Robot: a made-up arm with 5 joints.
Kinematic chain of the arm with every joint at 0, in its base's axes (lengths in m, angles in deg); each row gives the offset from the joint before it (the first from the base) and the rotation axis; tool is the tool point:
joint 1: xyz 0 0 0.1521 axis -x
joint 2: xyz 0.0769 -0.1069 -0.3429 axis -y
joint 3: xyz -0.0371 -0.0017 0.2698 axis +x
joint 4: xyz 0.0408 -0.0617 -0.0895 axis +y
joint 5: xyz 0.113 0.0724 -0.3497 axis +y
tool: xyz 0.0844 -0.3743 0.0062
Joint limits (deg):
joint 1: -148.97..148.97
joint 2: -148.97..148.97
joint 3: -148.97..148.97
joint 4: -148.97..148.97
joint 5: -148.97..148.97
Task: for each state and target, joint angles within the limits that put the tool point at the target. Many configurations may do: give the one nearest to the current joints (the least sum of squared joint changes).
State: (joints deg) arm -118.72 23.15 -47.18 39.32 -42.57
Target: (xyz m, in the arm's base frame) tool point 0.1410 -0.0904 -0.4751
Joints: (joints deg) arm -94.59 0.56 -71.47 19.25 -44.46
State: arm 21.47 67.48 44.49 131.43 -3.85
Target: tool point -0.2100 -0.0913 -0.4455
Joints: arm -0.97 24.71 74.29 117.93 -18.14
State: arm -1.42 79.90 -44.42 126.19 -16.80
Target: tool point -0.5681 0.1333 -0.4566
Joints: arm -40.52 77.30 -54.91 139.97 -21.01
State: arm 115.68 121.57 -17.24 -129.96 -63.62
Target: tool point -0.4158 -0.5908 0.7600
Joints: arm 117.31 137.91 -35.31 -140.36 -46.44
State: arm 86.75 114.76 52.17 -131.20 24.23
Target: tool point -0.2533 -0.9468 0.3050
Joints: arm 68.24 148.97 3.68 -148.97 25.69
